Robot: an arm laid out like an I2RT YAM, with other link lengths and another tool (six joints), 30 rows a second.
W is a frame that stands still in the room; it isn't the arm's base.
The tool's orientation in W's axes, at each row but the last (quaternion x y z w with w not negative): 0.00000 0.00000 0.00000 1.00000; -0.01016 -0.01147 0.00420 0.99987; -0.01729 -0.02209 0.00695 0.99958; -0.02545 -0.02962 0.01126 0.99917; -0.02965 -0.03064 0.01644 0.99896; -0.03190 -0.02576 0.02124 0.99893; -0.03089 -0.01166 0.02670 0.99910; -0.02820 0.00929 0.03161 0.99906; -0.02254 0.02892 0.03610 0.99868; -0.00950 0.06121 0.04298 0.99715
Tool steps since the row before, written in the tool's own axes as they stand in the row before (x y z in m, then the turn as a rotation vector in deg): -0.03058 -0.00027 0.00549 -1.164 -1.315 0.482; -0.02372 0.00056 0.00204 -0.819 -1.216 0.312; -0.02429 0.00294 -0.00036 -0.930 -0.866 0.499; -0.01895 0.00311 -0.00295 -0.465 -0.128 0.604; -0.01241 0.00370 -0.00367 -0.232 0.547 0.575; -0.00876 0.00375 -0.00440 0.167 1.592 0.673; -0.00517 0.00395 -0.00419 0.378 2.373 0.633; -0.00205 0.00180 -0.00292 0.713 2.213 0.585; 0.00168 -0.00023 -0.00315 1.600 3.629 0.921; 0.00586 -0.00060 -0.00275 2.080 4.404 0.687
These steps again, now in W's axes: -0.03058 -0.00027 0.00549 -1.164 -1.315 0.482; -0.02376 0.00040 0.00149 -0.816 -1.216 0.318; -0.02429 0.00257 -0.00153 -0.940 -0.862 0.488; -0.01880 0.00250 -0.00421 -0.497 -0.109 0.581; -0.01227 0.00305 -0.00463 -0.284 0.571 0.526; -0.00866 0.00308 -0.00507 0.066 1.637 0.576; -0.00526 0.00340 -0.00454 0.237 2.424 0.492; -0.00221 0.00150 -0.00297 0.580 2.283 0.446; 0.00151 -0.00026 -0.00323 1.378 3.773 0.668; 0.00551 -0.00017 -0.00344 1.757 4.579 0.366
